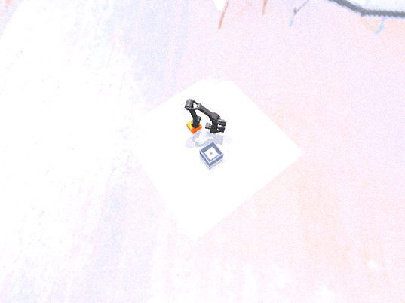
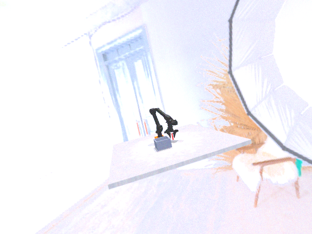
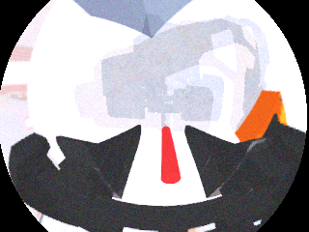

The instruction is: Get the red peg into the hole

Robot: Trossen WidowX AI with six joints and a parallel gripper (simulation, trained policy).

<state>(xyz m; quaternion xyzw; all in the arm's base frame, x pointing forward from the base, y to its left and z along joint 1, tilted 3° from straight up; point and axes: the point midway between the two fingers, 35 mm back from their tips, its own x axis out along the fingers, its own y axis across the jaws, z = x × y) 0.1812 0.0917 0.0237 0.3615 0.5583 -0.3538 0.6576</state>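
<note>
The pale plate lies 190 mm to the right of my gripper tip, 140 mm ahead of it and 20 mm above it. From my gripper tip the other things lie so: grey box: 190 mm to the right, 140 mm ahead; red peg: 20 mm above, 10 mm to the left, 10 mm behind.
</note>
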